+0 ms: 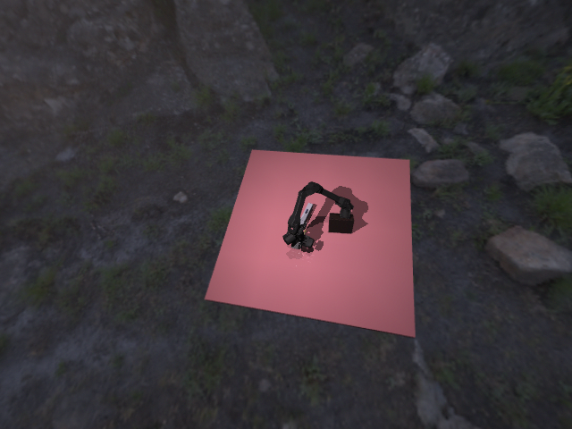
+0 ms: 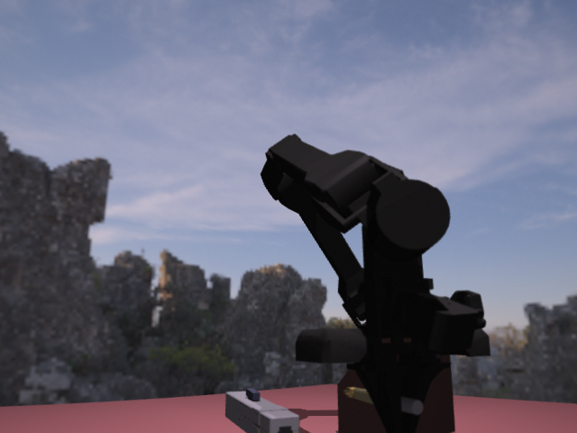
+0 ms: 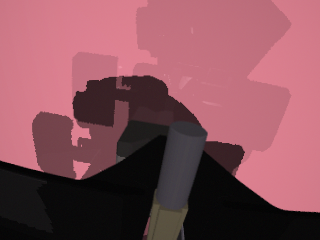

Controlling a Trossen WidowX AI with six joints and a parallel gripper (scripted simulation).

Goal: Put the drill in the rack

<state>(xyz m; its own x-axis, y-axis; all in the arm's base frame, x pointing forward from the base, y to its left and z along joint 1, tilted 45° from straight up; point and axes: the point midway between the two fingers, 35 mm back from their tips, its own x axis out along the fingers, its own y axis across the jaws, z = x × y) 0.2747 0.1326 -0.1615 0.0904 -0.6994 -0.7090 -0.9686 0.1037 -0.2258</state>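
Now: the drill 40 mm to the right of my gripper tip, 30 mm above it and 10 mm behind it. Also, from my gripper tip: small dark key (250 mm to the right, 10 mm below); then grey block (220 mm to the right, 20 mm below, 10 mm ahead); then dark rack (50 mm to the right, 40 mm below, 30 mm behind).
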